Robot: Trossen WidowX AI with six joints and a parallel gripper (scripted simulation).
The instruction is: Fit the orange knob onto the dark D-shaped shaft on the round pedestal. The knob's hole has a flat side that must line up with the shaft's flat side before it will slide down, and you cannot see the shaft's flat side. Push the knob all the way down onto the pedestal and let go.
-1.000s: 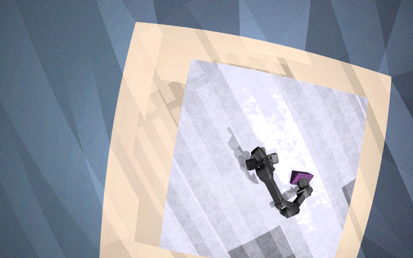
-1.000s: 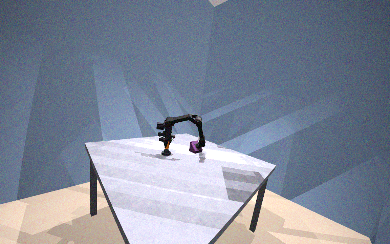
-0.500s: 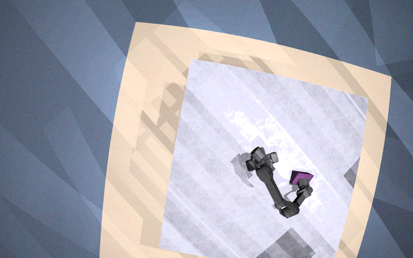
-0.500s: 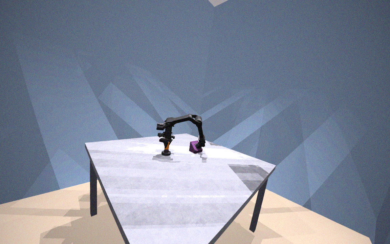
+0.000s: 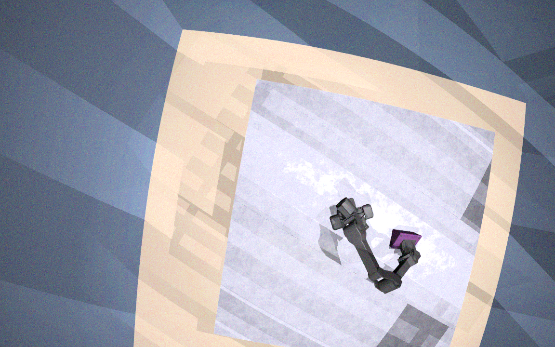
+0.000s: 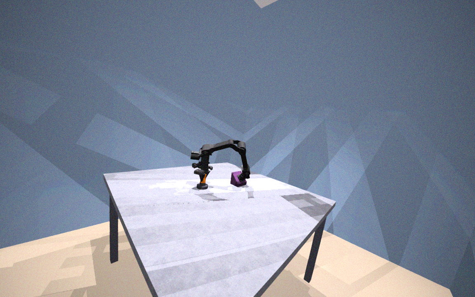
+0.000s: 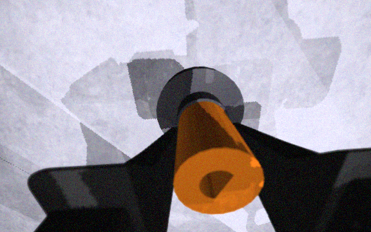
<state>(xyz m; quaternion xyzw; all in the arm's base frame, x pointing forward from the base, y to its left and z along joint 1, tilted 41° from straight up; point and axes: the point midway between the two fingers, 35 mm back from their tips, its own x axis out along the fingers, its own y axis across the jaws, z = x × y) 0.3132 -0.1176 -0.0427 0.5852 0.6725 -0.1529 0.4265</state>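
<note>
Now: gripper tip 2 cm below the orange knob. Round my gripper tip: short shaft 2 cm below.
</note>
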